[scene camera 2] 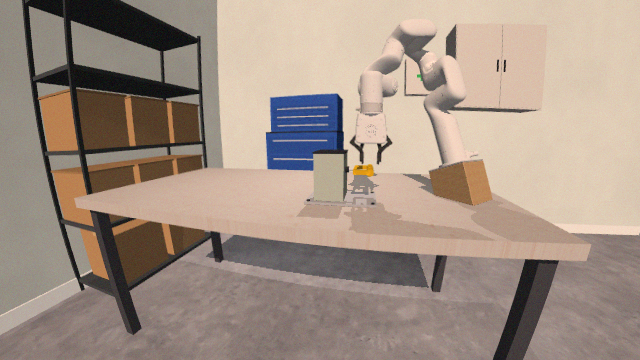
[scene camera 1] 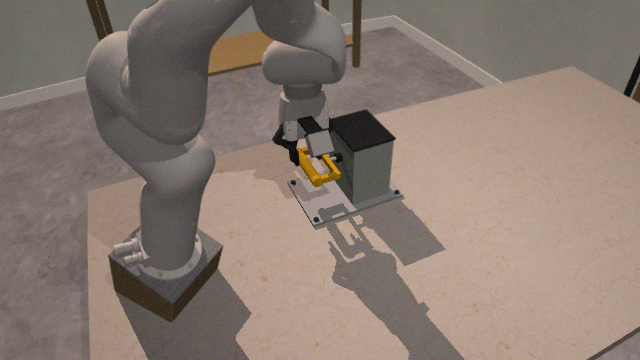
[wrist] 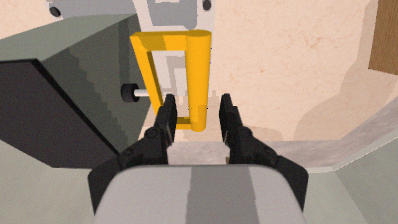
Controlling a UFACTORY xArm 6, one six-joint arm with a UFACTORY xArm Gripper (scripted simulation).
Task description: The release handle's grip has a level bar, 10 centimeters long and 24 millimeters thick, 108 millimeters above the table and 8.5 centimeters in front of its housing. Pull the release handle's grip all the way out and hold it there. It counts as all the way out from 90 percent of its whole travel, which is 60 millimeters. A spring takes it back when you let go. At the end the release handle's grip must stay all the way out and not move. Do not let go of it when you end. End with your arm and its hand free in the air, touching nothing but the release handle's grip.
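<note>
Scene camera 1 shows me my gripper (scene camera 1: 306, 159). In scene camera 2 I see the gripper (scene camera 2: 370, 164) too, and the wrist view likewise gives me a sight of my gripper (wrist: 198, 104).
</note>
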